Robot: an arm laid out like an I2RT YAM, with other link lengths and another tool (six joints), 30 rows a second.
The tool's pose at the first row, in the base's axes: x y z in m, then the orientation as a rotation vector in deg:
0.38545, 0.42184, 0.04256, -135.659, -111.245, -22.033
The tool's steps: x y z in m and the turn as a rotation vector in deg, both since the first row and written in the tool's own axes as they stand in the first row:
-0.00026, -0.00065, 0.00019, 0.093, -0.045, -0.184
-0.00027, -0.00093, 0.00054, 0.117, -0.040, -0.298
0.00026, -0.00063, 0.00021, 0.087, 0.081, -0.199
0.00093, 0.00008, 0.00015, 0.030, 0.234, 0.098
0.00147, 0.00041, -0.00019, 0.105, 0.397, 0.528
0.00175, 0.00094, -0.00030, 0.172, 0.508, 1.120
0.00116, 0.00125, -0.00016, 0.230, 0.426, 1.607
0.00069, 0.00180, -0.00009, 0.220, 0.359, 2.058
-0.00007, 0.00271, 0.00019, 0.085, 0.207, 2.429
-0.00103, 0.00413, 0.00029, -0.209, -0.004, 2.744
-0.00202, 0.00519, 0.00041, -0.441, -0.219, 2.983
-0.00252, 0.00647, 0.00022, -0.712, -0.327, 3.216
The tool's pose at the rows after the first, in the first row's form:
0.38480, 0.42176, 0.04224, -135.470, -111.470, -21.895
0.38458, 0.42188, 0.04187, -135.352, -111.605, -21.881
0.38492, 0.42226, 0.04234, -135.378, -111.438, -22.042
0.38572, 0.42274, 0.04263, -135.574, -111.015, -22.255
0.38608, 0.42312, 0.04312, -135.797, -110.385, -22.330
0.38663, 0.42326, 0.04335, -136.198, -109.574, -22.347
0.38685, 0.42266, 0.04312, -136.636, -108.977, -22.166
0.38731, 0.42211, 0.04301, -137.073, -108.435, -22.075
0.38810, 0.42125, 0.04267, -137.573, -108.061, -22.027
0.38932, 0.42005, 0.04252, -138.160, -107.821, -22.086
0.39020, 0.41891, 0.04230, -138.648, -107.661, -22.079
0.39132, 0.41813, 0.04252, -139.083, -107.474, -22.232

